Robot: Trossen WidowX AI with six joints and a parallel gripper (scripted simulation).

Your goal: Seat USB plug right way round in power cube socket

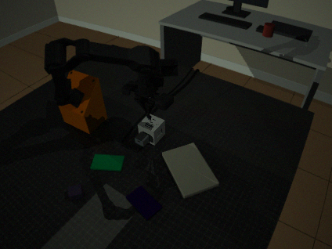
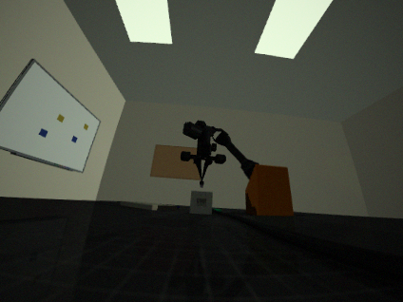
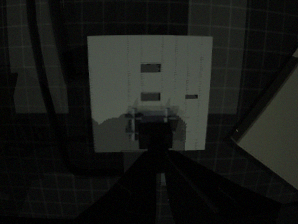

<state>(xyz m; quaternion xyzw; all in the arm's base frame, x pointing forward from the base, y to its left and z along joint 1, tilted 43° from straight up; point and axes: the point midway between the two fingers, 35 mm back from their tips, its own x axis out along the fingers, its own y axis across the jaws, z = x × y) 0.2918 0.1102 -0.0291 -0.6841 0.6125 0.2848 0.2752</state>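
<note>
Right now my gripper tip is 10 mm above the USB plug. The rest, counted from my gripper tip: beige book 210 mm ahead, 120 mm below, 40 mm to the right; then dark blue card 240 mm to the right, 160 mm ahead, 130 mm below; then green card 190 mm to the right, 130 mm below, 50 mm behind.
</note>
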